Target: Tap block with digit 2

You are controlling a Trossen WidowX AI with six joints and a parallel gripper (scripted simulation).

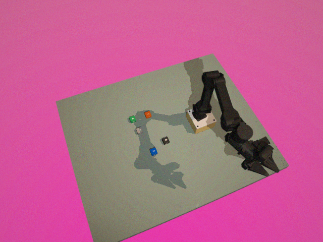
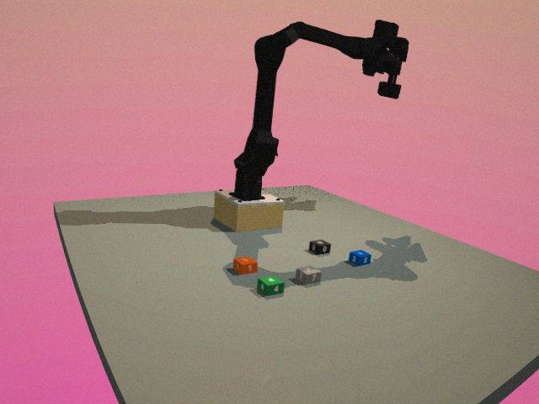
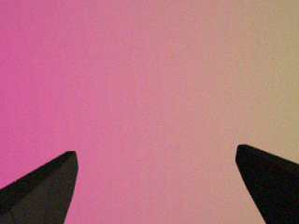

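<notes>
The blue block lies 250 mm ahead of my gripper tip, 450 mm to the right of it and 410 mm below it. The rest, counted from my gripper tip: orange block (160 mm ahead, 680 mm to the right, 410 mm below); black block (160 mm ahead, 480 mm to the right, 410 mm below); grey block (260 mm ahead, 610 mm to the right, 410 mm below).
</notes>
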